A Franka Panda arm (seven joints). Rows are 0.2 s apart.
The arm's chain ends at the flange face. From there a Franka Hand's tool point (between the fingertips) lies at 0.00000 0.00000 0.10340 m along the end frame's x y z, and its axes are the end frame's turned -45 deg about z.
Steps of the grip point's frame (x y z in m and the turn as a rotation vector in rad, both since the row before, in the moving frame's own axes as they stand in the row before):
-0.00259 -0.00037 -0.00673 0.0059 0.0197 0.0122
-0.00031 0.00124 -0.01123 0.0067 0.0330 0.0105
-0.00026 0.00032 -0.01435 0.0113 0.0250 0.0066
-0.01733 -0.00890 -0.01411 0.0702 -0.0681 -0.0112
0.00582 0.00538 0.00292 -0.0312 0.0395 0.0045
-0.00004 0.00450 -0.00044 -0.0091 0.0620 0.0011
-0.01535 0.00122 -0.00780 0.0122 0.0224 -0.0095
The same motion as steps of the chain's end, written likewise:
-0.00311 0.00344 -0.00671 0.0181 0.0098 0.0122
-0.00128 0.00399 -0.01117 0.0281 0.0186 0.0105
-0.00097 0.00306 -0.01431 0.0257 0.0097 0.0066
-0.00845 0.00606 -0.01362 0.0015 -0.0978 -0.0112
0.00275 0.00028 0.00305 0.0059 0.0500 0.0045
-0.00204 0.00707 -0.00024 0.0374 0.0503 0.0011
-0.01073 0.01425 -0.00777 0.0245 0.0072 -0.0095

